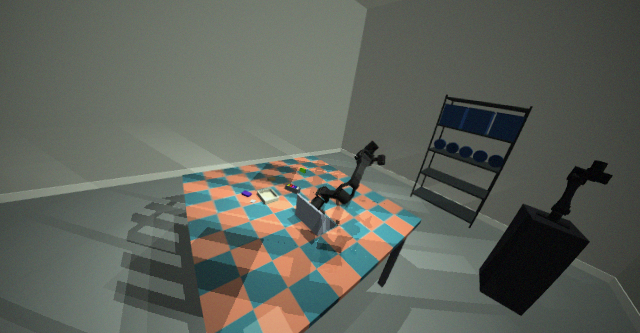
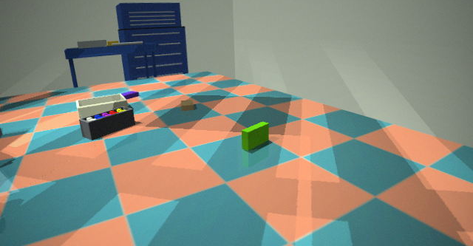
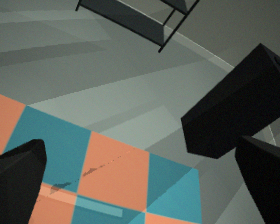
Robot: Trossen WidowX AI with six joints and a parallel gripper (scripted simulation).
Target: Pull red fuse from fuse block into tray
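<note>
Now: gripper tip 48 cm short of the red fuse, 32 cm to the right of it and 31 cm above it. From my gripper tip the other things lie so: white fuse 42 cm ahead, 31 cm to the left, 31 cm below; blue fuse 44 cm ahead, 31 cm to the left, 31 cm below; purple fuse 46 cm ahead, 32 cm to the left, 31 cm below.
</note>
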